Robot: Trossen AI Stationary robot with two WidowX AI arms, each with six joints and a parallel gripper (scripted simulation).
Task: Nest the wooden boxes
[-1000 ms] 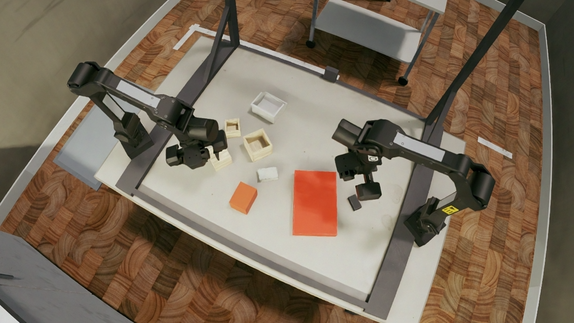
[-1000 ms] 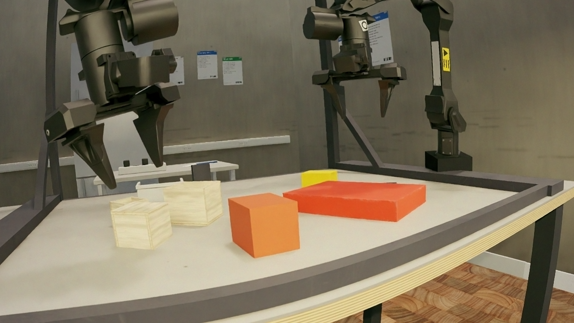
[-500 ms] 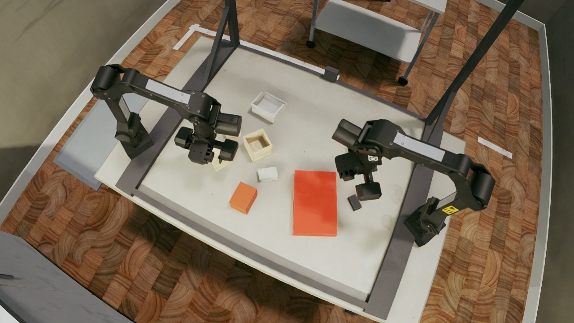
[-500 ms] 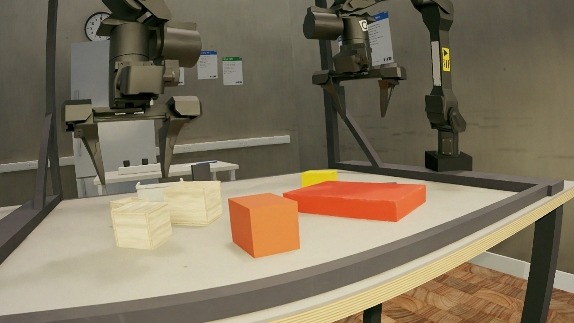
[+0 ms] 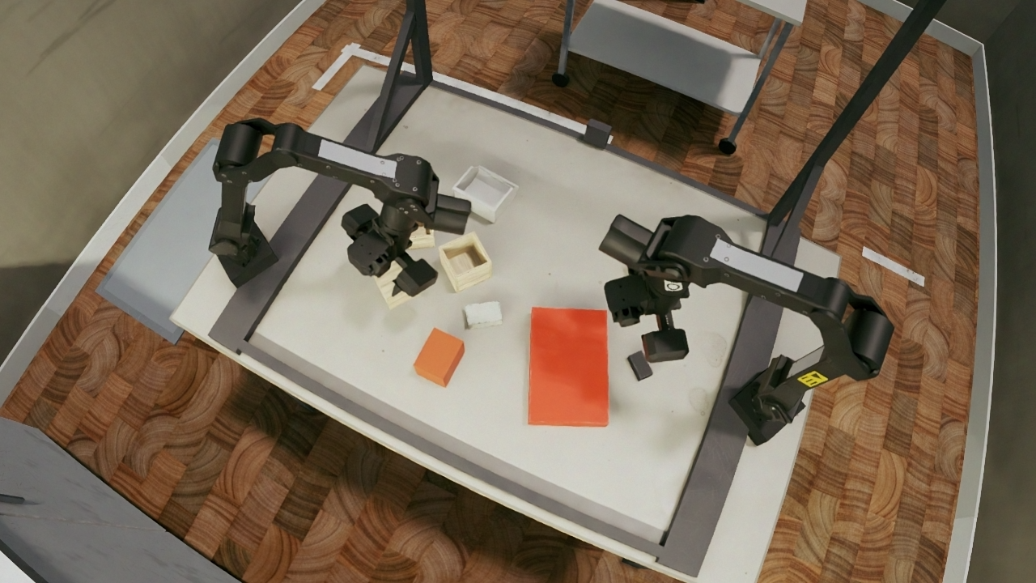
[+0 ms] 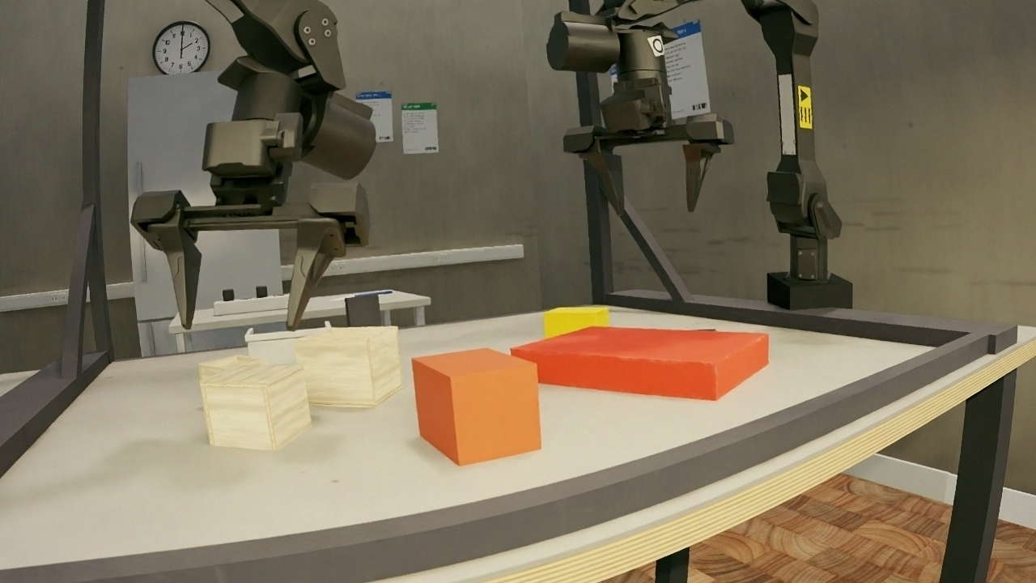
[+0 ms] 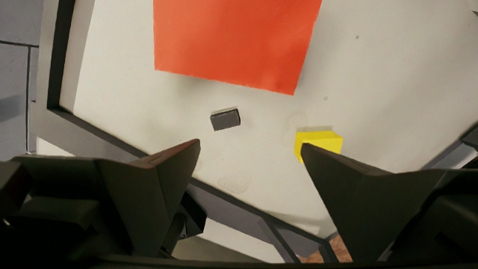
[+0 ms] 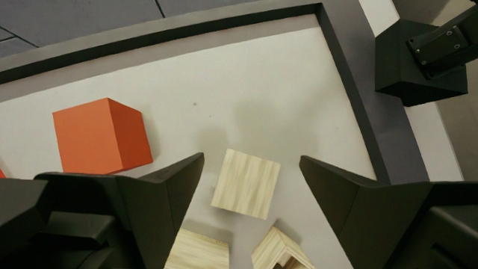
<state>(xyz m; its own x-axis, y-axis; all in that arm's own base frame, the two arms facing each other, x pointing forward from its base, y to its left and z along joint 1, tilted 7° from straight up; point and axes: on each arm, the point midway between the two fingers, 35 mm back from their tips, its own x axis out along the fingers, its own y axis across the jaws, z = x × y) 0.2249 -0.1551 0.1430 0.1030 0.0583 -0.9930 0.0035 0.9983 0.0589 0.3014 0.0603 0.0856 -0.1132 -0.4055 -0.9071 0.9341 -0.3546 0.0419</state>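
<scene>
Now: right hand 8 cm above the medium wooden box and 2 cm past it. The rest, counted from my right hand: small wooden box 14 cm behind, 11 cm below, 1 cm to the left; largest wooden box 11 cm to the left, 10 cm below, 9 cm behind; orange cube 13 cm to the left, 10 cm ahead, 9 cm below.
</scene>
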